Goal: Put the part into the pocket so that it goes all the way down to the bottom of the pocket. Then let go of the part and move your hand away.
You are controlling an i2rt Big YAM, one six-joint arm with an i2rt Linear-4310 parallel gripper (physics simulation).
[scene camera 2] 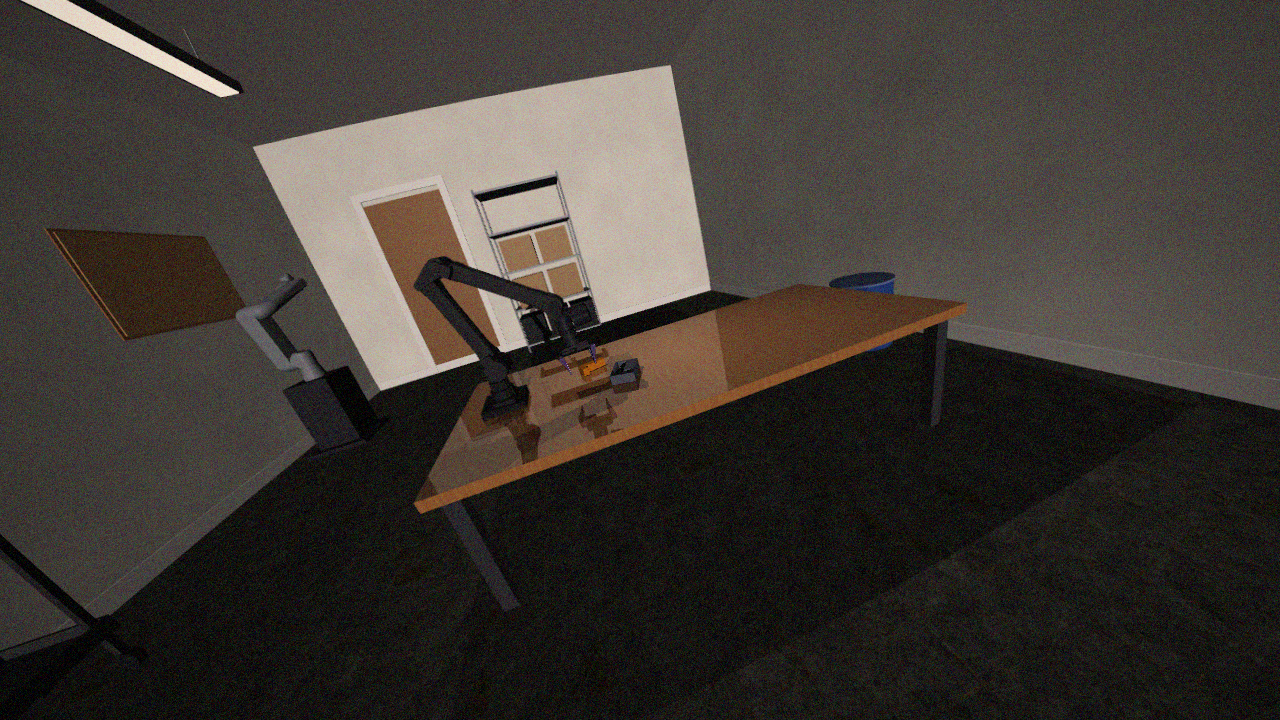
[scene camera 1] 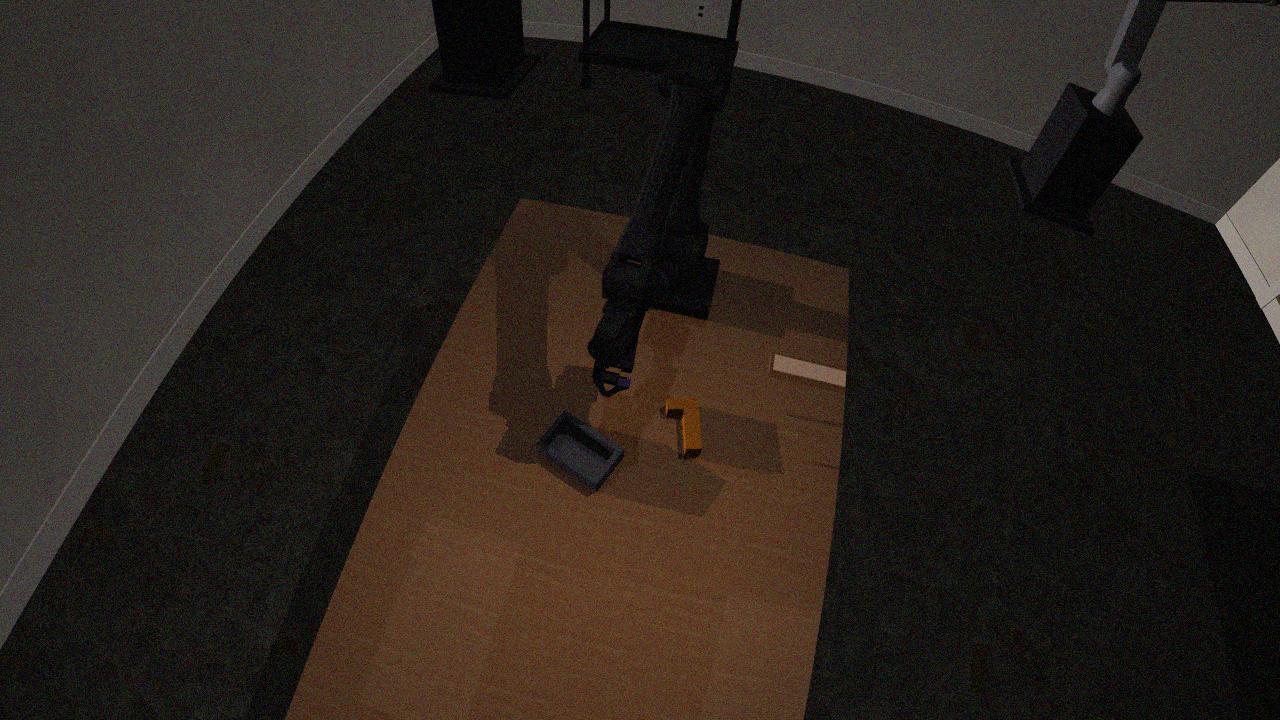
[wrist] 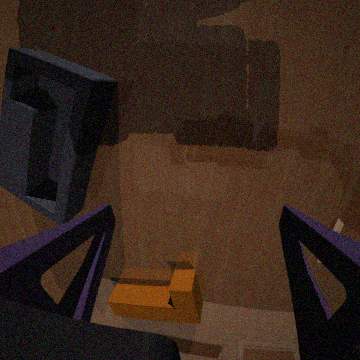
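Pixels of known places: gripper, fingertip midpoint: (scene camera 2: 583, 369) (scene camera 1: 609, 375) (wrist: 194, 214); arm's base, origin of the base link: (scene camera 2: 506, 398) (scene camera 1: 679, 279).
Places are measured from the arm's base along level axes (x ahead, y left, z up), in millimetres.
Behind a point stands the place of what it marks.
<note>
The orange L-shaped part (scene camera 1: 691, 431) @[x 367, y 104, z 2 mm] (scene camera 2: 591, 368) @[x 343, y 84, z -19 mm] (wrist: 142, 301) @[x 361, y 89, z -3 mm] lies on the table. In the wrist view it is low and left of centre, with its short leg at the right end. The dark blue-grey block (scene camera 1: 580, 458) @[x 481, y -79, z 8 mm] (scene camera 2: 625, 376) @[x 447, y -158, z -3 mm] (wrist: 15, 142) @[x 480, y -86, z 8 mm] with the L-shaped pocket stands apart from the part, at the upper left of the wrist view, turned at an angle. The pocket holds no part. My gripper (scene camera 1: 613, 386) @[x 314, y -73, z 42 mm] (scene camera 2: 580, 359) @[x 314, y -73, z 42 mm] (wrist: 194, 214) @[x 314, y -73, z 42 mm] is open and empty above the table. In the wrist view the part appears below the fingertip line, between the fingers. Its exact height is hard to tell.
The wooden table (scene camera 1: 572, 608) @[x 751, y -15, z -28 mm] (scene camera 2: 805, 331) @[x 1134, y -226, z -28 mm] carries the arm's base (scene camera 2: 504, 402) @[x 5, y -60, z 7 mm] at one end. A pale strip (scene camera 1: 808, 370) shows at the table's right edge in scene camera 1. The arm's shadow falls around the block and the part.
</note>
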